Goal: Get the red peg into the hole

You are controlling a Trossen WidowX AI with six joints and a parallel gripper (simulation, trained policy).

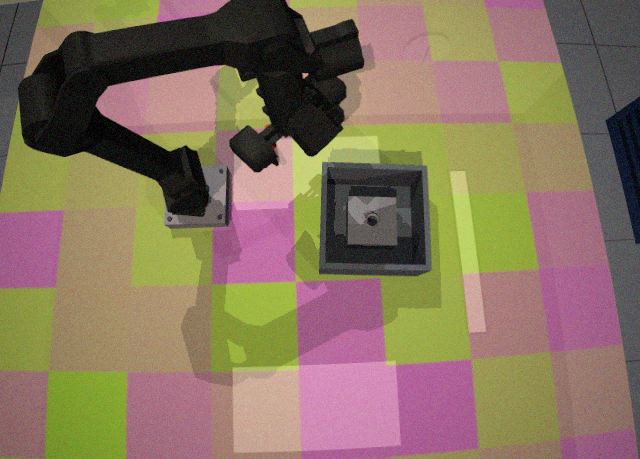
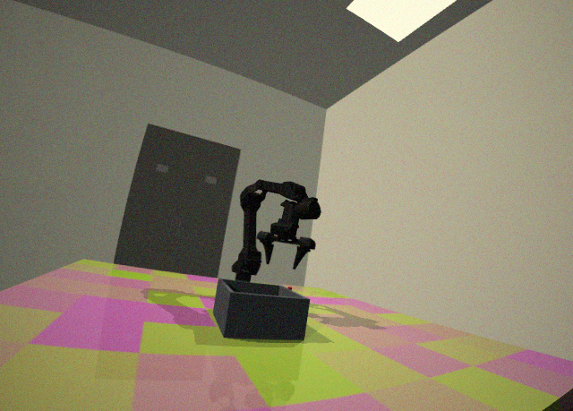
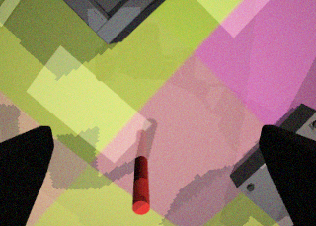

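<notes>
My gripper tip is 6 cm past the red peg, 7 cm to the right of it and 11 cm above it. From my gripper tip the other things lie so: light grey plate: 14 cm ahead, 9 cm to the right, 10 cm below; then dark grey box: 14 cm ahead, 9 cm to the right, 12 cm below.
</notes>
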